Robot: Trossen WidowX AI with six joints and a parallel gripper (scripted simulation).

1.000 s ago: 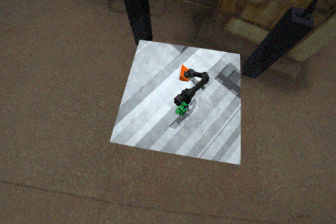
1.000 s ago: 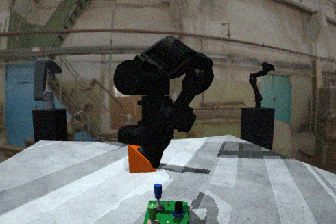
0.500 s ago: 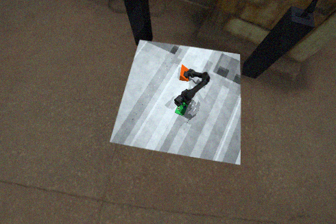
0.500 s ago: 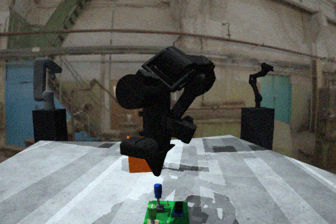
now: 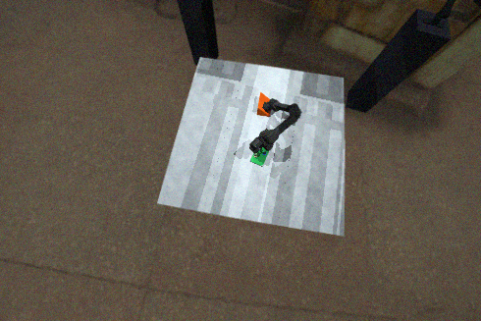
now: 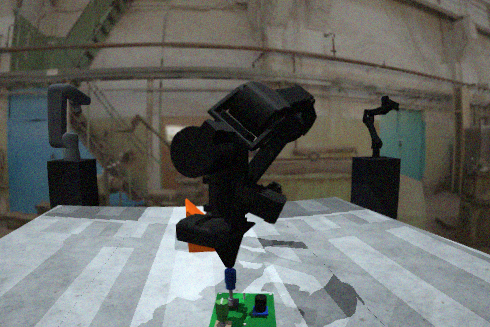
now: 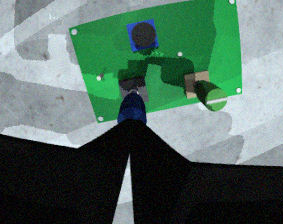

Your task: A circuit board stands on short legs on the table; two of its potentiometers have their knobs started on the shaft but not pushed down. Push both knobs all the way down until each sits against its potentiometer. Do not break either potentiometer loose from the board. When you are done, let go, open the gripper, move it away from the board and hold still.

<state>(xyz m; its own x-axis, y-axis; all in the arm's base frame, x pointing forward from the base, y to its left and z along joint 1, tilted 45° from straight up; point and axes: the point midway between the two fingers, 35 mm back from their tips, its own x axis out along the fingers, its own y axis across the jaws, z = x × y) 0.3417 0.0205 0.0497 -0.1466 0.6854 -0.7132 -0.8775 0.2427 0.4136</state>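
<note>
My gripper tip is 20 mm above the blue knob. From my gripper tip the other things lie so: green knob: 60 mm ahead, 40 mm below, 10 mm to the right.
</note>
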